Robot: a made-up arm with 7 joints.
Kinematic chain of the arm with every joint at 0, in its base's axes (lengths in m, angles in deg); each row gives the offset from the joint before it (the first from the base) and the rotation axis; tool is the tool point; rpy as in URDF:
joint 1: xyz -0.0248 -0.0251 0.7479 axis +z
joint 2: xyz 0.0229 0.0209 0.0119 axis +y
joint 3: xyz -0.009 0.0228 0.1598 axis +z
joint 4: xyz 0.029 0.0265 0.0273 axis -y
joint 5: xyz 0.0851 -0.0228 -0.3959 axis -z
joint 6: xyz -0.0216 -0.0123 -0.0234 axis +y
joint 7: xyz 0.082 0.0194 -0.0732 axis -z
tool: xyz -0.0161 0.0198 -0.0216 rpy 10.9 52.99 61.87
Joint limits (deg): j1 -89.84..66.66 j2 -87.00..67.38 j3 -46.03..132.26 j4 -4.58..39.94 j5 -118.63..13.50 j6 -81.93..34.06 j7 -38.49..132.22
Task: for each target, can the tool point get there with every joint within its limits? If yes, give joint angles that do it. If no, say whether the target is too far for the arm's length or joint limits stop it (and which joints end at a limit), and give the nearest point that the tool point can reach.
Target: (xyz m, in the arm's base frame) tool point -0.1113 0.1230 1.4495
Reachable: no: joint limits stop it (at a limit: joint 1, joint 2, joint 4) | nearest point -0.0767 0.1294 1.2311 | short by 0.221 m
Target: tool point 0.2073 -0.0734 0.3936
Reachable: yes | joints -47.32 28.76 3.03 28.13 -79.24 4.76 80.23
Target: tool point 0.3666 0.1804 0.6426
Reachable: yes | joints -14.80 -31.49 46.85 24.13 -1.62 18.43 -20.16
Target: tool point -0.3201 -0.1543 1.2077
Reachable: no: joint limits stop it (at a limit: joint 1, joint 2, joint 4) | nearest point -0.2711 -0.1550 1.1409 | short by 0.083 m
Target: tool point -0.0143 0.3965 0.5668
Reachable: yes | joints -15.62 51.15 68.74 28.19 -33.89 3.89 28.38
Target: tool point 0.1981 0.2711 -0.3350
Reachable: no: too far | nearest point 0.0893 0.1265 0.2855 | short by 0.646 m
